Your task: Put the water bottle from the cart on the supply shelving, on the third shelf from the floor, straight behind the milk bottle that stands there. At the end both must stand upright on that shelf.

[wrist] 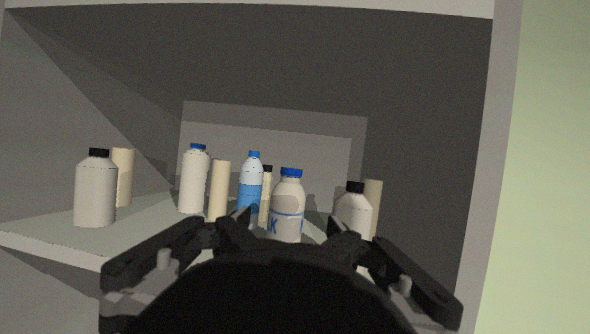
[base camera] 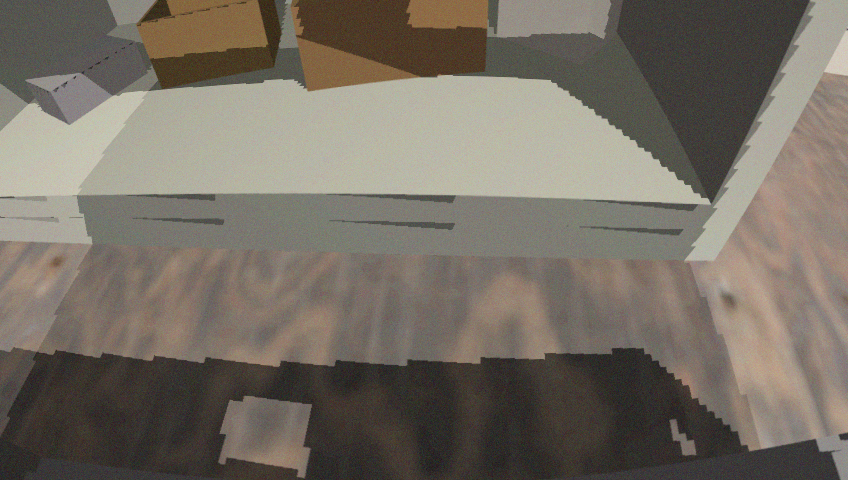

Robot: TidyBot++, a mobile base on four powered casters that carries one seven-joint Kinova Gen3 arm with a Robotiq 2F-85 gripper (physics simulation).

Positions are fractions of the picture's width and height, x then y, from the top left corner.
Labels:
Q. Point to a grey box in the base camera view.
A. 0.08,0.19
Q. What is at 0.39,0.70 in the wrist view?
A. My gripper.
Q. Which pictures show the water bottle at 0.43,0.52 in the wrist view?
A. The wrist view only.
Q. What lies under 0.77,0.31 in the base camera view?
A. A grey supply shelving.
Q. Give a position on a grey supply shelving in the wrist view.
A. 0.72,0.31

